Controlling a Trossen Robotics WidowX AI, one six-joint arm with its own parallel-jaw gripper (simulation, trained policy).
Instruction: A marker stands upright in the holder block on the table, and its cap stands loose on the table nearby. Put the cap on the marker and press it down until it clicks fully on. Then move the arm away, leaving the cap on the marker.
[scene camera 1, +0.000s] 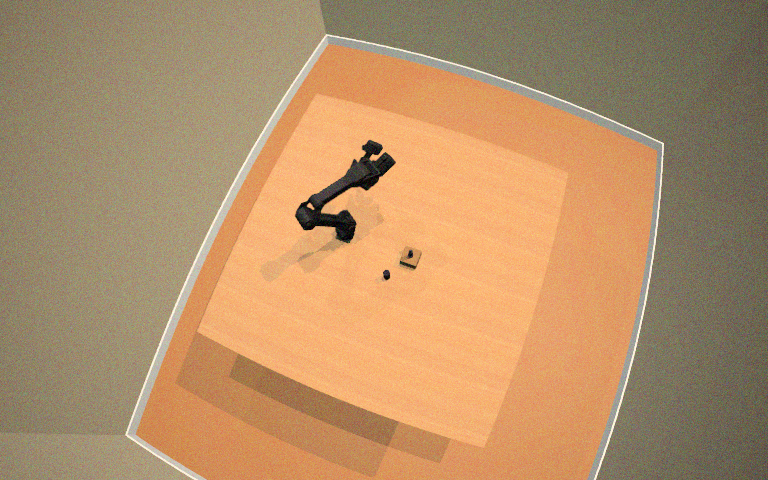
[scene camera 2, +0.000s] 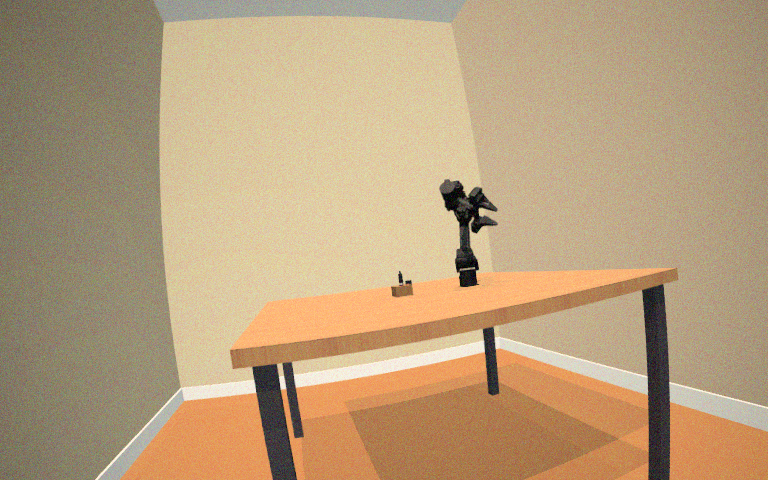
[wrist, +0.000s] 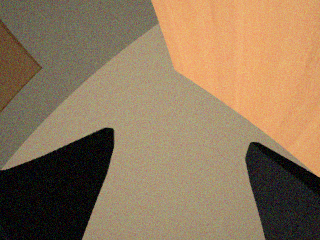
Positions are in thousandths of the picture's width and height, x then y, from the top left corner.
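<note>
My gripper (scene camera 2: 648, 453) is visible, and the wrist view shows it (wrist: 573, 602) as well.
</note>
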